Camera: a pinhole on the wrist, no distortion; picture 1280 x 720 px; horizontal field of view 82.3 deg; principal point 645.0 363.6 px. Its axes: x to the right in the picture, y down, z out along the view. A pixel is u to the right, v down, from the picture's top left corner.
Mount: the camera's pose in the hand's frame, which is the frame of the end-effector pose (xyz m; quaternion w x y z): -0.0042 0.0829 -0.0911 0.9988 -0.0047 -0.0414 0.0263
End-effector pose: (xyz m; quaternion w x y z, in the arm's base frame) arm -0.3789 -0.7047 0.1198 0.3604 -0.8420 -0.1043 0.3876
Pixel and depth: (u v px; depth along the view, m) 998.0 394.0 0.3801
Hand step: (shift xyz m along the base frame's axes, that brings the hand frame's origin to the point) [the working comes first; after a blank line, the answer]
In the camera's frame: 0.1832 0.0158 0.3801

-0.1330 0.1457 -0.2937
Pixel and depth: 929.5 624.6 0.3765
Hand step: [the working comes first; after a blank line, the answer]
In the camera's frame: 0.1463 0.1342 0.3765

-0.1681 0.0386 -0.3455
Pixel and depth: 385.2 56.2 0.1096
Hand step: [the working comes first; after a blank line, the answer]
In the camera's frame: -0.0389 -0.0460 0.1096

-0.0486 -0.0401 -0.0027
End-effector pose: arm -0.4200 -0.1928 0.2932 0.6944 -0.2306 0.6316 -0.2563
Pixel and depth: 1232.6 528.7 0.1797
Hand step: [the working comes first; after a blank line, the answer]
In the camera's frame: 0.1442 0.0405 0.1797

0.1161 0.0213 -0.1685
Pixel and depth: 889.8 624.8 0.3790
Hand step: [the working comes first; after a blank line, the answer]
In the camera's frame: 0.1267 0.1352 0.3790

0.3147 0.1183 -0.1814
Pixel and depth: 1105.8 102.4 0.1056
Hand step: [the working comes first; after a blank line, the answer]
In the camera's frame: 0.0664 -0.0377 0.1056

0.0271 0.0020 -0.0718
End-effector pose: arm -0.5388 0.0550 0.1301 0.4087 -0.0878 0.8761 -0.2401
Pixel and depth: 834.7 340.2 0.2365
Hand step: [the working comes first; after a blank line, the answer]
In the camera's frame: 0.0613 -0.0076 0.2365

0.0925 0.0044 -0.1473
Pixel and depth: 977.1 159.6 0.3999
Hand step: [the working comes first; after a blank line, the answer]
In the camera's frame: 0.1813 -0.1114 0.3999

0.1479 -0.1789 -0.2708
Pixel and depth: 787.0 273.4 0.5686
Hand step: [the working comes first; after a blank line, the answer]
In the camera's frame: 0.1102 -0.0700 0.5686

0.3287 -0.1712 -0.3204
